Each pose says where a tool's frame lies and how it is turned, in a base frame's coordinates. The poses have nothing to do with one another.
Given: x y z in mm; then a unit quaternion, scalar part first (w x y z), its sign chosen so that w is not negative.
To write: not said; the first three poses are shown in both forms.
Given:
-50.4, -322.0, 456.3, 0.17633, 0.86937, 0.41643, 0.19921
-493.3, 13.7, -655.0, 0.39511, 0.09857, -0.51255, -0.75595
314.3, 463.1, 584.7, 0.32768, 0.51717, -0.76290, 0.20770
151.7, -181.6, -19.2, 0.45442, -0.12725, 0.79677, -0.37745
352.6, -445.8, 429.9, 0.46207, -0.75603, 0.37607, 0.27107
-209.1, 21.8, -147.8, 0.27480, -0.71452, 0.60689, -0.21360
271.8, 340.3, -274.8, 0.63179, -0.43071, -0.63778, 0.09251
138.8, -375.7, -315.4, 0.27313, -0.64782, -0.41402, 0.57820
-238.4, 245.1, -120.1, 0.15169, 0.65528, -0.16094, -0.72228
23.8, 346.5, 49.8, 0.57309, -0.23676, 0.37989, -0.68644
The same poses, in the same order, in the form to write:
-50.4, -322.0, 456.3, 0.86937, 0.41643, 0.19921, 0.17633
-493.3, 13.7, -655.0, 0.09857, -0.51255, -0.75595, 0.39511
314.3, 463.1, 584.7, 0.51717, -0.76290, 0.20770, 0.32768
151.7, -181.6, -19.2, -0.12725, 0.79677, -0.37745, 0.45442
352.6, -445.8, 429.9, -0.75603, 0.37607, 0.27107, 0.46207
-209.1, 21.8, -147.8, -0.71452, 0.60689, -0.21360, 0.27480
271.8, 340.3, -274.8, -0.43071, -0.63778, 0.09251, 0.63179
138.8, -375.7, -315.4, -0.64782, -0.41402, 0.57820, 0.27313
-238.4, 245.1, -120.1, 0.65528, -0.16094, -0.72228, 0.15169
23.8, 346.5, 49.8, -0.23676, 0.37989, -0.68644, 0.57309

